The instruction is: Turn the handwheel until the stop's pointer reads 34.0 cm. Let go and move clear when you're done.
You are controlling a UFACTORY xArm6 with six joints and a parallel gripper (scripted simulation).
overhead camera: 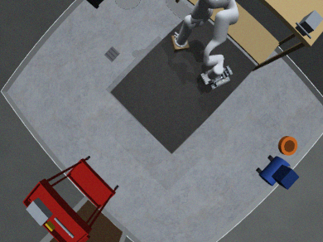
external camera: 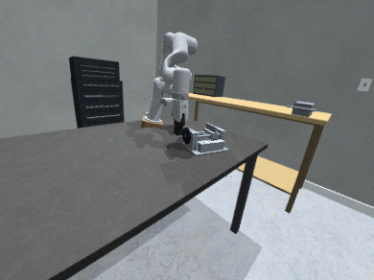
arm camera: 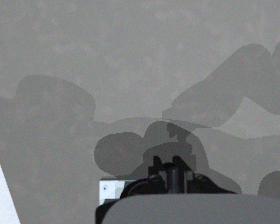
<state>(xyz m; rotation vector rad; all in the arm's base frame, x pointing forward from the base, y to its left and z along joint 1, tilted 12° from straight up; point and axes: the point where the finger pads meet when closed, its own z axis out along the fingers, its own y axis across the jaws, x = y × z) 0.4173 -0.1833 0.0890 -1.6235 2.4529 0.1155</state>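
Right now my hand is 1 cm to the right of the upright knob. Round my hand: handwheel (1 cm ahead, 2 cm to the left, 1 cm below); then sliding stop (10 cm ahead, 16 cm to the left, 1 cm below).
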